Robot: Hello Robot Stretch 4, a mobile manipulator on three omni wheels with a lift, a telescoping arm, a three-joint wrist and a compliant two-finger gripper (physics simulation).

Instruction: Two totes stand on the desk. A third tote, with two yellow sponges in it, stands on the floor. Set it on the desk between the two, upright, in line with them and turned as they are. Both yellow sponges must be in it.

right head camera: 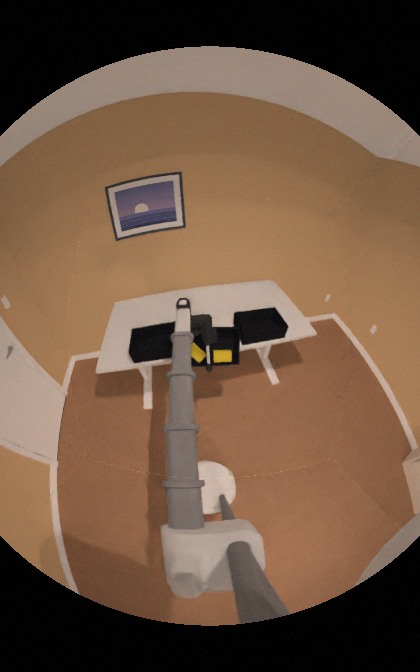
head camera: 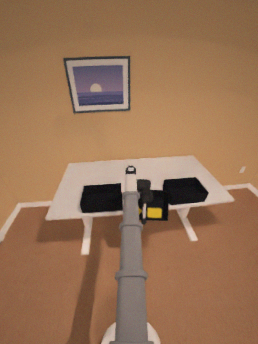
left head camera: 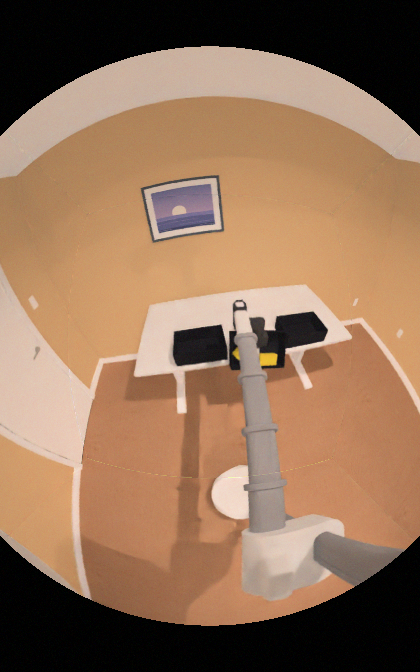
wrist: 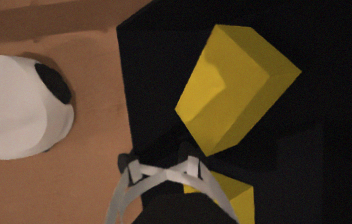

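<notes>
The third tote (head camera: 166,212) (left head camera: 281,357) (right head camera: 237,352) (wrist: 150,75), black, is between the two others at the desk's front edge. It looks tilted, near side low and overhanging. Inside, near its low side, are an angled yellow sponge (left head camera: 236,353) (right head camera: 198,352) (wrist: 235,85) and a straighter yellow sponge (head camera: 154,213) (left head camera: 268,359) (right head camera: 222,356) (wrist: 243,200). My gripper (right head camera: 209,366) (wrist: 162,155) is shut on the tote's near wall, one finger either side. The left tote (head camera: 100,198) (left head camera: 200,345) (right head camera: 150,344) and right tote (head camera: 185,191) (left head camera: 301,329) (right head camera: 260,326) stand upright.
The white desk (head camera: 62,195) (left head camera: 150,345) (right head camera: 112,345) stands against the wall, under a framed picture (head camera: 100,82) (left head camera: 185,207) (right head camera: 147,205). My extended grey arm (head camera: 132,250) (left head camera: 260,410) (right head camera: 182,405) hides part of the tilted tote. My white base part (wrist: 25,110) shows at the wrist view's left.
</notes>
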